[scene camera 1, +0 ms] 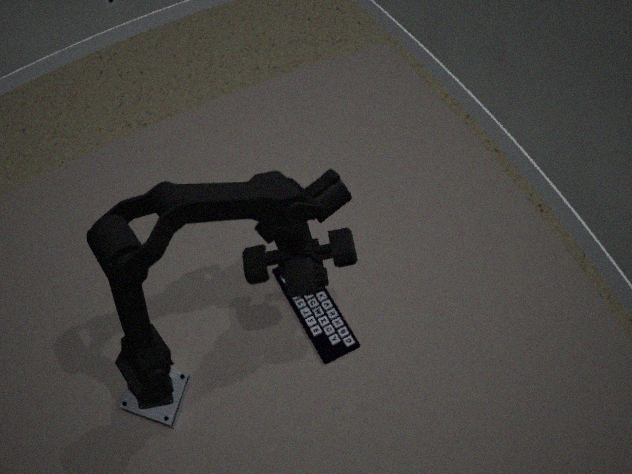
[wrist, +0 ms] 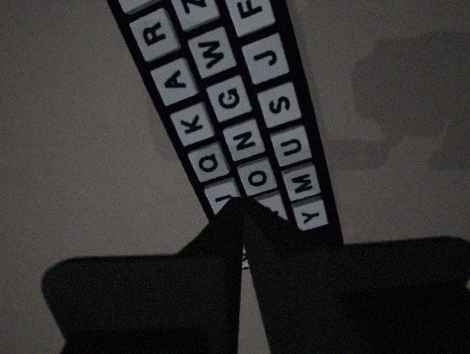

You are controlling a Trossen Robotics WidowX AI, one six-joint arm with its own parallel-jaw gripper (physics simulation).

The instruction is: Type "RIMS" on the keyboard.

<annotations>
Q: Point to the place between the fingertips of the gripper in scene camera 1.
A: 306,277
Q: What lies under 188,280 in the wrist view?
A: The gripper.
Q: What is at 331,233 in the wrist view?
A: A black keyboard.
</annotations>
